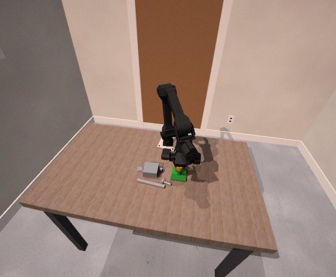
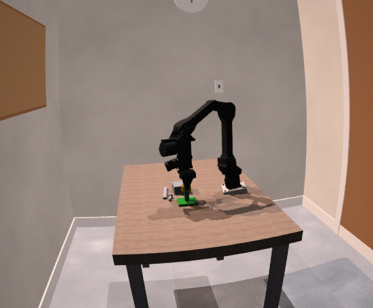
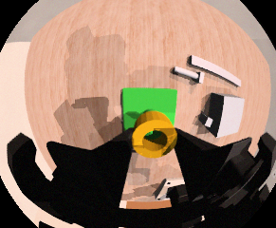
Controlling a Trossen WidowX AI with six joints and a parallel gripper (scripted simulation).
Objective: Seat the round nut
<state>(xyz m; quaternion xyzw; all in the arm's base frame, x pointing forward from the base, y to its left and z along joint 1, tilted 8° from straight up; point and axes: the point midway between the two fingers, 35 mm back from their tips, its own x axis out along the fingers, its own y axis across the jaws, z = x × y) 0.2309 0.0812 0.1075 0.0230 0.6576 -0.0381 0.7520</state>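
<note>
Now: the bolt 60 mm ahead of my hand, 70 mm to the right of it and 90 mm below it. From my hand the other things lie so: grey rod 70 mm ahead, 140 mm to the right, 90 mm below; grey block 10 mm behind, 150 mm to the right, 80 mm below.
</note>
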